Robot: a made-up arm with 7 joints. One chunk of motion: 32 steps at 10 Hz.
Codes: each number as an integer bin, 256 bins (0 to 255) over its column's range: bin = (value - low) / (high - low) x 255, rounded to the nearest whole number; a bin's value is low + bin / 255 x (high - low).
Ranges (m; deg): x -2..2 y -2..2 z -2..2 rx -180..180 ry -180..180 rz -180..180
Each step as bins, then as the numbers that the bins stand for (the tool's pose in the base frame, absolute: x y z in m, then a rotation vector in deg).
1 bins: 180 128 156 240 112 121
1 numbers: 0.8235 0.0078 0.4471 158.82 -21.88 -9.18
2 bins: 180 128 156 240 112 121
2 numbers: 0.8235 0.0078 0.4471 158.82 -21.88 -9.18
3 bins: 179 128 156 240 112 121
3 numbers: 0.8078 0.0078 0.4471 158.82 -21.88 -9.18
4 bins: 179 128 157 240 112 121
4 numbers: 0.8078 0.0078 0.4627 158.82 -21.88 -9.18
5 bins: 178 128 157 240 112 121
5 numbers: 0.7922 0.0078 0.4627 158.82 -21.88 -9.18
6 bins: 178 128 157 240 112 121
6 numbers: 0.7922 0.0078 0.4627 158.82 -21.88 -9.18
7 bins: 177 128 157 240 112 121
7 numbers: 0.7765 0.0078 0.4627 158.82 -21.88 -9.18
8 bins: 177 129 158 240 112 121
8 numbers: 0.7765 0.0235 0.4784 158.82 -21.88 -9.18
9 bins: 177 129 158 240 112 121
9 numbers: 0.7765 0.0235 0.4784 158.82 -21.88 -9.18
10 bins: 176 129 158 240 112 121
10 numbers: 0.7608 0.0235 0.4784 158.82 -21.88 -9.18
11 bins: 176 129 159 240 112 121
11 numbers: 0.7608 0.0235 0.4941 158.82 -21.88 -9.18
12 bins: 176 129 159 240 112 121
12 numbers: 0.7608 0.0235 0.4941 158.82 -21.88 -9.18
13 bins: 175 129 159 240 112 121
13 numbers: 0.7451 0.0235 0.4941 158.82 -21.88 -9.18
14 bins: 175 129 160 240 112 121
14 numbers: 0.7451 0.0235 0.5098 158.82 -21.88 -9.18
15 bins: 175 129 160 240 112 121
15 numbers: 0.7451 0.0235 0.5098 158.82 -21.88 -9.18
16 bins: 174 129 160 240 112 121
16 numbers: 0.7294 0.0235 0.5098 158.82 -21.88 -9.18
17 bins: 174 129 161 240 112 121
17 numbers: 0.7294 0.0235 0.5255 158.82 -21.88 -9.18
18 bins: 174 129 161 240 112 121
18 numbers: 0.7294 0.0235 0.5255 158.82 -21.88 -9.18
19 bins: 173 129 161 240 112 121
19 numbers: 0.7137 0.0235 0.5255 158.82 -21.88 -9.18
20 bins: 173 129 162 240 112 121
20 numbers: 0.7137 0.0235 0.5412 158.82 -21.88 -9.18
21 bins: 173 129 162 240 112 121
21 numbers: 0.7137 0.0235 0.5412 158.82 -21.88 -9.18
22 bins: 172 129 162 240 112 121
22 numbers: 0.6980 0.0235 0.5412 158.82 -21.88 -9.18
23 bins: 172 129 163 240 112 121
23 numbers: 0.6980 0.0235 0.5569 158.82 -21.88 -9.18
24 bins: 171 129 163 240 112 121
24 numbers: 0.6824 0.0235 0.5569 158.82 -21.88 -9.18
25 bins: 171 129 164 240 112 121
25 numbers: 0.6824 0.0235 0.5725 158.82 -21.88 -9.18
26 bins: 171 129 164 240 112 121
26 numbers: 0.6824 0.0235 0.5725 158.82 -21.88 -9.18
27 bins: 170 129 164 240 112 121
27 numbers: 0.6667 0.0235 0.5725 158.82 -21.88 -9.18
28 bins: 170 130 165 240 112 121
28 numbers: 0.6667 0.0392 0.5882 158.82 -21.88 -9.18
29 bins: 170 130 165 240 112 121
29 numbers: 0.6667 0.0392 0.5882 158.82 -21.88 -9.18
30 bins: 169 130 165 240 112 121
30 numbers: 0.6510 0.0392 0.5882 158.82 -21.88 -9.18
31 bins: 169 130 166 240 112 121
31 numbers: 0.6510 0.0392 0.6039 158.82 -21.88 -9.18
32 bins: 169 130 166 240 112 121
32 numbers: 0.6510 0.0392 0.6039 158.82 -21.88 -9.18
